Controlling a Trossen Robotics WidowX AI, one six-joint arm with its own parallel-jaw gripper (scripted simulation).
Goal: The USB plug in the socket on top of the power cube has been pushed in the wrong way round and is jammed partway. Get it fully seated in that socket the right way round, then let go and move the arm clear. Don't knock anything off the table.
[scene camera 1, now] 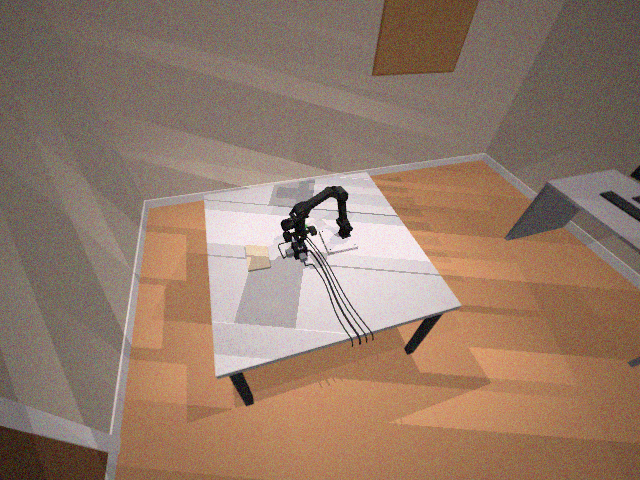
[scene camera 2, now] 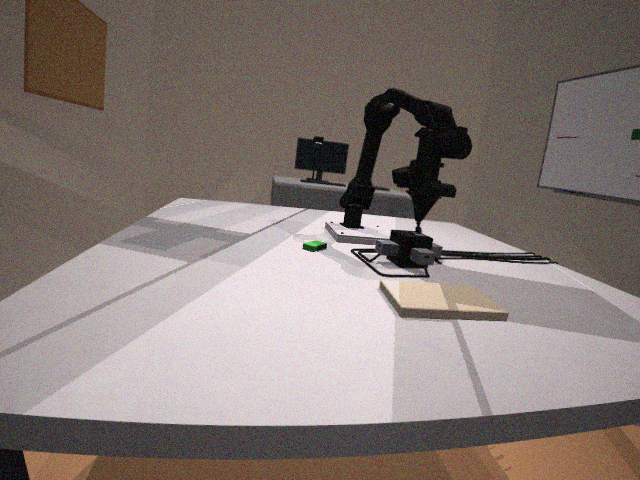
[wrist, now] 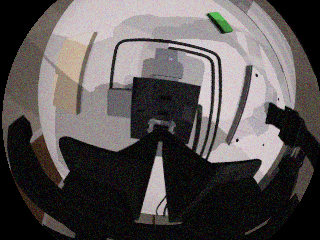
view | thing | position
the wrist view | my gripper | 161,135
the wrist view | flat tan board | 70,66
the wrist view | dark power cube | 167,100
